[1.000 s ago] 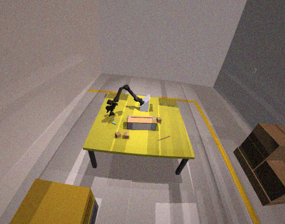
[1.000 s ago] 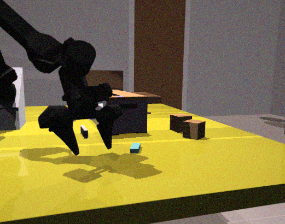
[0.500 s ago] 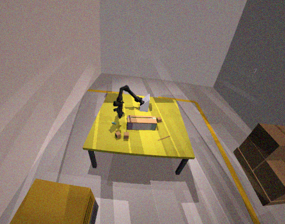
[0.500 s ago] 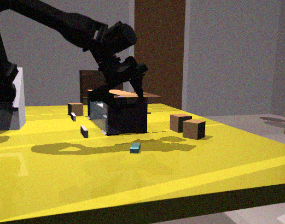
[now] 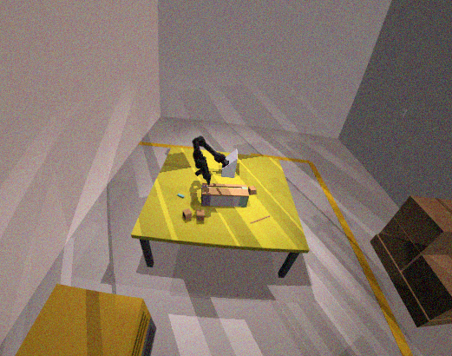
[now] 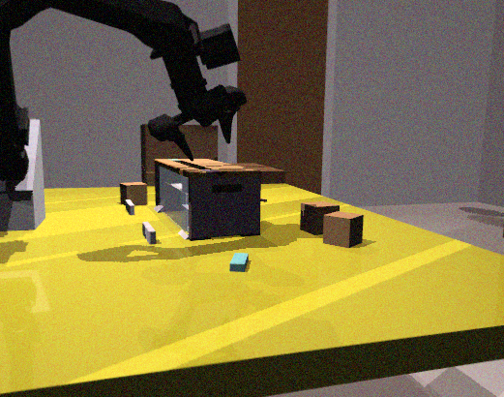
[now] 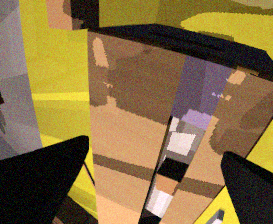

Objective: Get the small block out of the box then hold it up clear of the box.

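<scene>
Right now the small block is 2 cm behind my gripper tip, 11 cm to the left of it and 8 cm below it. The rest, counted from my gripper tip: teal piece (23 cm to the right, 16 cm below).
</scene>
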